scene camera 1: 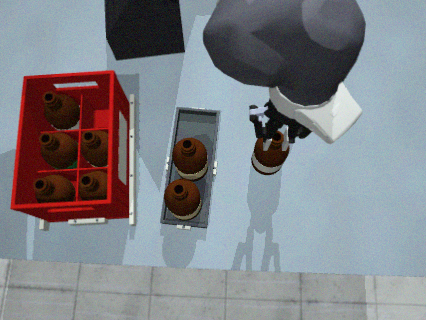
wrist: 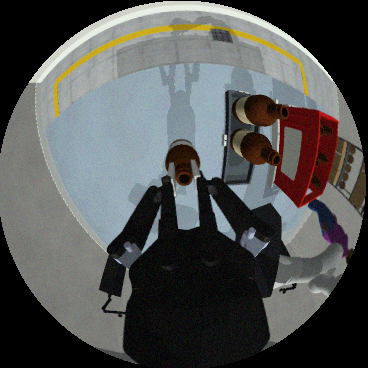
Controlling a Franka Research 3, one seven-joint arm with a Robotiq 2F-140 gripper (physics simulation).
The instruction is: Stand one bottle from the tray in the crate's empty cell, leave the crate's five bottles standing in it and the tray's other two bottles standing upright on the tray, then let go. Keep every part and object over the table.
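My gripper (scene camera 1: 276,144) (wrist: 182,167) is shut on the neck of a brown bottle (scene camera 1: 270,156) (wrist: 182,154), which hangs about upright to the right of the tray in the scene view. The grey tray (scene camera 1: 197,117) (wrist: 229,172) holds two upright brown bottles, one bottle (scene camera 1: 190,156) (wrist: 254,147) near its middle and another bottle (scene camera 1: 183,199) (wrist: 256,110) at its near end. The red crate (scene camera 1: 119,195) (wrist: 306,150) stands at the left in the scene view with five brown bottles in it. Its empty cell is at the back right.
A white rail (scene camera 1: 132,160) runs along the crate's right side, between crate and tray. Small white brackets sit around the tray. A black box (scene camera 1: 145,27) stands behind the crate and tray. The table's near edge runs along the bottom of the scene view, with tiled floor beyond.
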